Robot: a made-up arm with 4 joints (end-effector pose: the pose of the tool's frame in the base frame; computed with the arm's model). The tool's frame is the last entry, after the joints.
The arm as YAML. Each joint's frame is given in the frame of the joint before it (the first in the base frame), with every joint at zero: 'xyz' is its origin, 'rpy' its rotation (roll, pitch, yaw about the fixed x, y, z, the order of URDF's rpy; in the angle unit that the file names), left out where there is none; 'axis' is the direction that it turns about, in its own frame. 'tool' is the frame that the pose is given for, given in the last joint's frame.
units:
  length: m
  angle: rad
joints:
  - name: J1
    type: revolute
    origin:
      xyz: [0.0, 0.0, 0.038]
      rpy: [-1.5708, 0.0, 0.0]
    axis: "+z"
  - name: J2
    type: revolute
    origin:
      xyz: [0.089, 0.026, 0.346]
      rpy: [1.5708, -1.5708, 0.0]
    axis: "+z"
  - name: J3
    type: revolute
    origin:
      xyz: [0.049, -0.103, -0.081]
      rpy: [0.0, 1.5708, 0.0]
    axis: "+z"
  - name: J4
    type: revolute
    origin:
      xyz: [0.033, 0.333, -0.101]
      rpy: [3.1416, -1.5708, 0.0]
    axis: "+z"
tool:
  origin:
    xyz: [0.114, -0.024, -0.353]
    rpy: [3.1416, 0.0, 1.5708]
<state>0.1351 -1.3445 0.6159 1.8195</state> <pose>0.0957 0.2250 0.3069 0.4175 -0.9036 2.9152</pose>
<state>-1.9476 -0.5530 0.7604 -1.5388</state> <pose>-0.4215 0.2849 -0.0747 -0.4215 -1.3186 1.1817</pose>
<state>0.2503 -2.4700 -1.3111 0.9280</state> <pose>0.2465 0.4874 -0.3062 1.5863 1.3629 2.2195</pose>
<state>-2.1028 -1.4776 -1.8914 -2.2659</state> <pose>0.5413 0.4053 0.2862 -1.4158 -0.8545 -1.3700</pose>
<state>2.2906 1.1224 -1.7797 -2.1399</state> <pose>-0.5391 0.1765 0.3035 0.9638 -0.7288 1.3990</pose>
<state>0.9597 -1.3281 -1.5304 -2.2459</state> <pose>-0.4703 0.5382 -0.1634 -1.0923 1.0384 1.4376</pose>
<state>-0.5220 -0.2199 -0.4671 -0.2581</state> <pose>-0.2414 0.4808 -0.0948 -0.1202 -0.9752 0.0080</pose>
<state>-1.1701 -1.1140 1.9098 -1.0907</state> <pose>-0.0675 -0.1593 0.4080 1.3688 -0.0263 0.8886</pose>
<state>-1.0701 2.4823 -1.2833 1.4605</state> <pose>0.3499 0.1948 0.1994 0.6065 -0.3437 1.3659</pose>
